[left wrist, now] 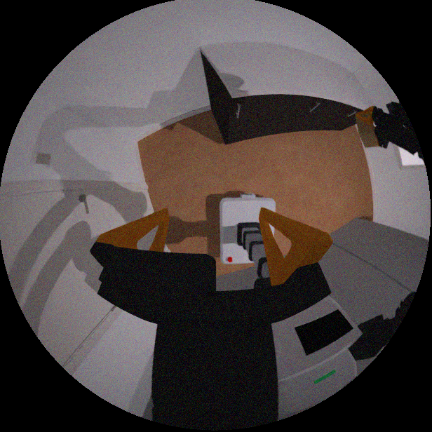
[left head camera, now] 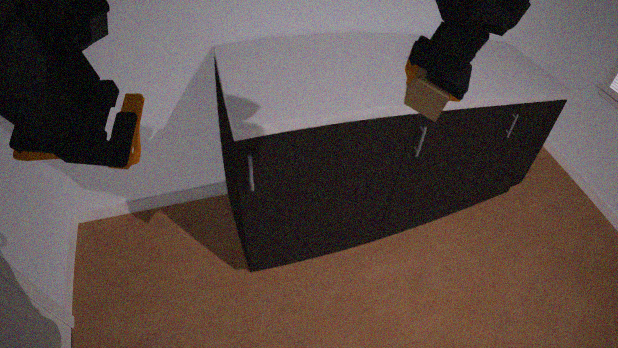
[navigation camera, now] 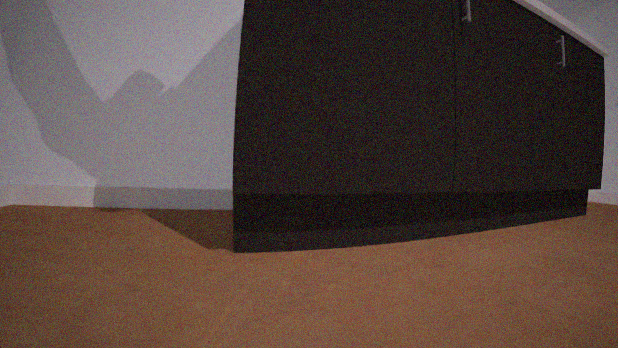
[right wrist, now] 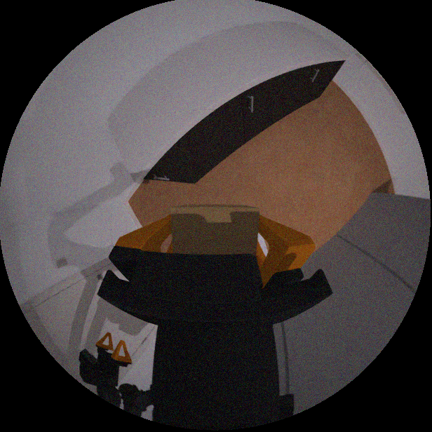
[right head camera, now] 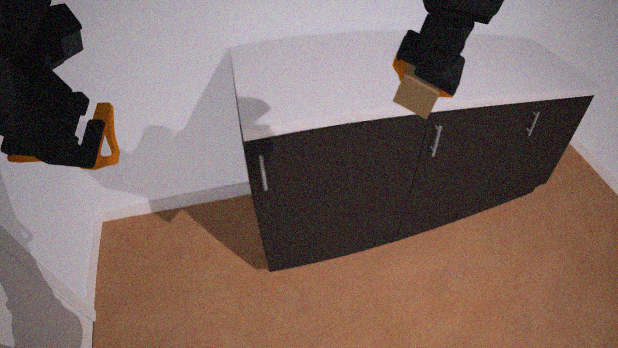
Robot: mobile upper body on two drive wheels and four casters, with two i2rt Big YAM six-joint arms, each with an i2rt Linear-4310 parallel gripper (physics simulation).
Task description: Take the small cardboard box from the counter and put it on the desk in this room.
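Frame: origin at the left arm's base, x ahead, y left, z up, level; millimetres.
Where they show: left gripper, fingertip midpoint: [left head camera: 102, 154] [right head camera: 88, 156].
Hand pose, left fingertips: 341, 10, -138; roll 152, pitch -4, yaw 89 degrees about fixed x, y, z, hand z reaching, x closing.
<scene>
After its pixels a point has its place, as x, y, z.
The small cardboard box [left head camera: 426, 100] {524, -408, -187} [right head camera: 416, 97] {523, -409, -187} [left wrist: 369, 137] [right wrist: 215, 237] is a tan block between the fingers of my right gripper [left head camera: 432, 85] {599, -433, -213} [right head camera: 422, 81] {599, -433, -213} [right wrist: 214, 213], which is shut on it. In both head camera views the box overlaps the front edge of the white-topped counter [left head camera: 320, 75] {1124, -313, -500} [right head camera: 320, 75] {1121, -270, -500} [right wrist: 200, 95] [navigation camera: 350, 100] {919, -304, -1038}; it is held up in the air. The counter has dark doors with metal handles. My left gripper [left head camera: 84, 158] {341, 10, -138} [left wrist: 213, 212] [right wrist: 115, 336] is open and empty, to the left of the counter in the head views. The desk does not show clearly in any view.
Brown floor [left head camera: 375, 300] {729, -628, -1409} [right head camera: 400, 300] {731, -661, -1410} [navigation camera: 300, 300] {714, -209, -1410} lies in front of the counter and to its left. A pale wall [left head camera: 165, 65] {1355, 318, -552} [navigation camera: 150, 40] {1300, 509, -673} stands behind and left of it. My white and grey base [left wrist: 245, 212] shows below the left gripper. A bright white panel [left wrist: 412, 158] shows at the right.
</scene>
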